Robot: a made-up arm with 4 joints.
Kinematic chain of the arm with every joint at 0, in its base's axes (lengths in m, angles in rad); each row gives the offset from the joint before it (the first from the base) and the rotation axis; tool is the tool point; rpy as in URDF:
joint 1: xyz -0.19 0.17 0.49 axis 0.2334 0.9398 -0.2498
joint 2: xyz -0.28 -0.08 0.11 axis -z
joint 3: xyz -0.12 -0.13 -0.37 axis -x
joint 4: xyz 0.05 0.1 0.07 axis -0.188 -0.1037 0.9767
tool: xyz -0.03 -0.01 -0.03 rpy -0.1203 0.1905 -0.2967
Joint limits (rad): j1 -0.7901..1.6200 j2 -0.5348..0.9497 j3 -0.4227..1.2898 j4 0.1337..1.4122
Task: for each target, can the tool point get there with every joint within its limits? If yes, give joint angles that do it. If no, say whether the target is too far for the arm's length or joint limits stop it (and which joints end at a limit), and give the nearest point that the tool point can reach.
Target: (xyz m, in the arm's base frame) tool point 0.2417 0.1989 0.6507
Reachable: no: joint limits stop it (at a limit: joint 1, joint 2, joint 3, joint 4) | nearest point -0.3778 0.2328 0.8800 | short by 0.661 m
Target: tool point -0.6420 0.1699 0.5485
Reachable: yes | joints 0.7159 0.3593 0.0929 0.3800
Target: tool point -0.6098 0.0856 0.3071
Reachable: yes | joints 0.1823 0.0946 0.3189 0.2868
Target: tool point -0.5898 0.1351 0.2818
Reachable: yes | joints 0.0922 0.7099 0.2454 0.2498
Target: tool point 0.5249 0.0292 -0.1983
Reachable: no: too far | nearest point -0.1711 -0.0941 0.1130 | short by 0.772 m
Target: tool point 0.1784 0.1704 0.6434
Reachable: no: joint limits stop it (at a limit: joint 1, joint 2, joint 3, joint 4) | nearest point -0.3778 0.2328 0.8800 | short by 0.608 m
